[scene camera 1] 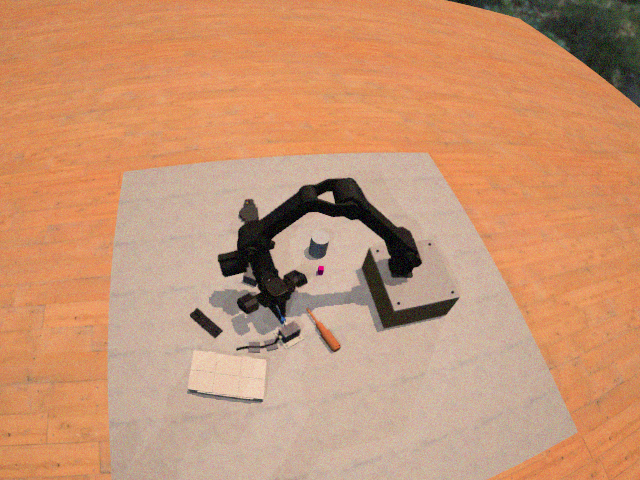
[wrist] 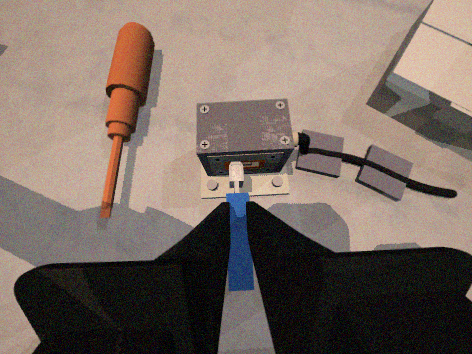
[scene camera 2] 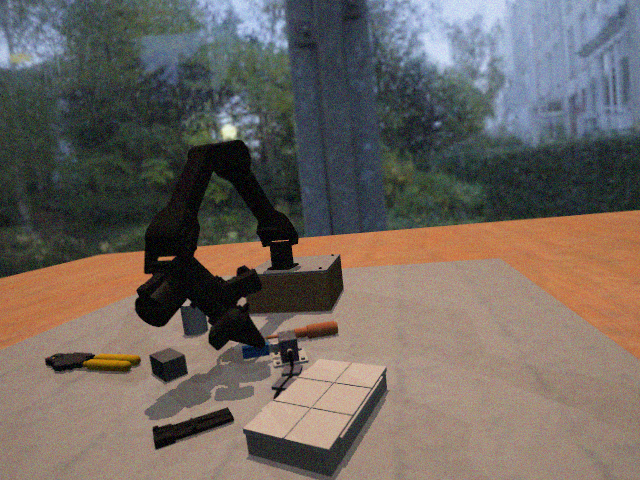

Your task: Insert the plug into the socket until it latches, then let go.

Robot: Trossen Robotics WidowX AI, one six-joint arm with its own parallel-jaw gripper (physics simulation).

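Seen in the pictures: gripper, between the fingertips: (scene camera 1: 282, 318) (wrist: 237, 209) (scene camera 2: 263, 345); arm's base, origin of its link: (scene camera 1: 400, 268) (scene camera 2: 283, 267).
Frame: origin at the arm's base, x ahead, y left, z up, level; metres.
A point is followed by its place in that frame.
The blue plug (scene camera 1: 282, 318) {x 0.332, y 0.123, z -0.071 m} (scene camera 2: 255, 351) {x 0.346, y 0.111, z -0.080 m} (wrist: 240, 250) {x 0.344, y 0.104, z -0.071 m} has a white tip pointing at the socket. My gripper (scene camera 1: 280, 311) {x 0.333, y 0.121, z -0.073 m} (scene camera 2: 261, 345) {x 0.333, y 0.121, z -0.073 m} (wrist: 237, 209) {x 0.333, y 0.121, z -0.073 m} is shut on the plug's blue body. The socket (scene camera 1: 290, 331) {x 0.313, y 0.168, z -0.060 m} (scene camera 2: 287, 347) {x 0.337, y 0.171, z -0.073 m} (wrist: 244, 126) {x 0.315, y 0.160, z -0.060 m} is a grey box on a pale base plate with an orange-rimmed opening. In the wrist view the white tip overlaps the left part of that opening, and more of the opening shows to its right. The blue body is outside the socket. Whether the tip touches or enters the opening cannot be told.
An orange screwdriver (scene camera 1: 326, 336) {x 0.216, y 0.173, z -0.079 m} (scene camera 2: 321, 329) {x 0.215, y 0.185, z -0.086 m} (wrist: 131, 65) {x 0.215, y 0.174, z -0.079 m} lies beside the socket. A black cable (wrist: 382, 171) {x 0.405, y 0.196, z -0.099 m} leaves the socket's other side, near a white-topped box (scene camera 1: 227, 375) {x 0.476, y 0.294, z -0.070 m} (scene camera 2: 320, 397) {x 0.485, y 0.292, z -0.070 m}. A black bar (scene camera 1: 205, 322) {x 0.543, y 0.133, z -0.094 m} (scene camera 2: 192, 427) {x 0.548, y 0.135, z -0.096 m}, dark cube (scene camera 2: 168, 364) {x 0.433, y -0.009, z -0.075 m}, pliers (scene camera 2: 107, 361) {x 0.433, y -0.165, z -0.085 m} and cylinder (scene camera 1: 318, 244) {x 0.223, y -0.108, z -0.037 m} stand farther off.
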